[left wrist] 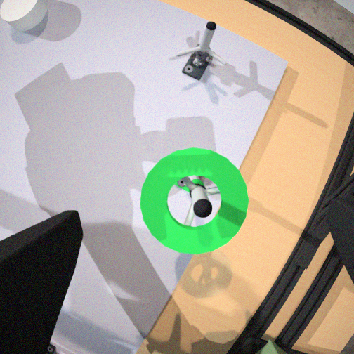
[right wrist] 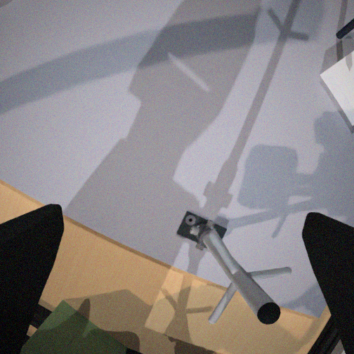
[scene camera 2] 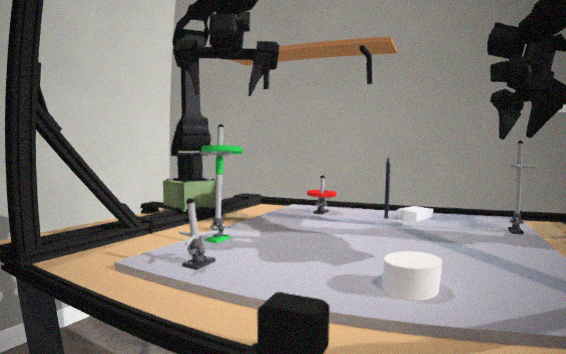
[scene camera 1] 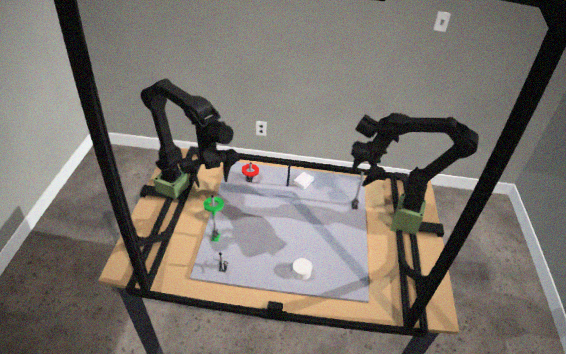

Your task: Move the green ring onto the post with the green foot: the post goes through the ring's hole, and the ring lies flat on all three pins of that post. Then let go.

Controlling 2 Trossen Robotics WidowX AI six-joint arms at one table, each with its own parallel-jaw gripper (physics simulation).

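Frame: origin at the left arm's base, x left, y back, z up, level; centimetres.
Where they show: left gripper, fingertip midpoint: [scene camera 2: 222,94] [scene camera 1: 212,184]; right gripper, fingertip midpoint: [scene camera 2: 514,138] [scene camera 1: 357,177]; left arm's base, origin of the base link: [scene camera 2: 189,180] [scene camera 1: 170,176]; right arm's base, origin of the base link: [scene camera 1: 412,205].
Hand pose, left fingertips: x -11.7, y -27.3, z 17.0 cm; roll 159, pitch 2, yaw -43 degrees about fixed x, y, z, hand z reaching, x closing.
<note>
Things, the pixels of their centre, and the offset from my left fingertips. "*": a spot on its surface instead.
- green ring, body centre: [scene camera 2: 221,150] [scene camera 1: 213,204] dx +0.1, dy +0.2, dz -9.5 cm
- post with the green foot, surface spot: [scene camera 2: 219,200] [scene camera 1: 215,224] * dx -1.3, dy -0.9, dz -17.9 cm
- red ring, body centre: [scene camera 2: 321,193] [scene camera 1: 250,170] dx +32.2, dy +2.3, dz -19.9 cm
- tall bare post, surface spot: [scene camera 2: 518,195] * dx +37.2, dy -42.4, dz -17.3 cm
- short post, surface spot: [scene camera 2: 194,220] [scene camera 1: 222,258] * dx -12.9, dy -10.2, dz -18.4 cm
- white cylinder, body centre: [scene camera 2: 411,274] [scene camera 1: 302,269] dx -2.2, dy -34.8, dz -22.8 cm
- white block, body centre: [scene camera 2: 415,213] [scene camera 1: 303,180] dx +40.4, dy -18.8, dz -23.5 cm
- dark spike, body centre: [scene camera 2: 387,187] [scene camera 1: 288,173] dx +35.3, dy -13.6, dz -17.5 cm
The green ring [scene camera 1: 214,209] [scene camera 2: 231,149] [left wrist: 155,200] is around the post with the green foot [scene camera 1: 214,222] [scene camera 2: 219,200] [left wrist: 202,208], whose dark tip sticks up through the hole. In scene camera 2 the ring looks level, high on the post, at the height of a pin that shows at its left. The other pins are mostly hidden by it. My left gripper [scene camera 1: 211,175] [scene camera 2: 222,94] [left wrist: 208,218] is open and empty, above and clear of the ring. My right gripper [scene camera 1: 361,175] [scene camera 2: 516,136] [right wrist: 186,222] is open and empty, far from the ring.
A red ring [scene camera 1: 244,171] [scene camera 2: 312,193] sits on a short post at the back. A tall bare post [scene camera 1: 355,202] [scene camera 2: 518,195] [right wrist: 220,250] stands below my right gripper. Also there: a short post [scene camera 1: 222,265] [scene camera 2: 194,220] [left wrist: 206,40], white cylinder [scene camera 1: 302,269] [scene camera 2: 412,277], white block [scene camera 1: 304,180] and dark spike [scene camera 1: 288,176] [scene camera 2: 387,187].
</note>
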